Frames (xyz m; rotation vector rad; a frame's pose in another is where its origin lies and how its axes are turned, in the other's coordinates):
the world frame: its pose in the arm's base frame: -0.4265 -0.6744 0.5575 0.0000 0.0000 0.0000
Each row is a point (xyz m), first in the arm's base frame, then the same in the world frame.
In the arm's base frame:
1: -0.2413 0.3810 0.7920
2: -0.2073 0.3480 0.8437
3: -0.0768 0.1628 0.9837
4: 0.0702 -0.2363 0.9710
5: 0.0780 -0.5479 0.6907
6: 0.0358 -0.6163 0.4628
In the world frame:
1: 0.1852 1.0554 0.2345
2: 0.2192 1.0224 0.2862
3: 0.3497 0.8372 0.4262
4: 0.4967 0.4381 0.4135
5: 0.5045 0.1265 0.1332
6: 0.4623 0.0581 -0.0947

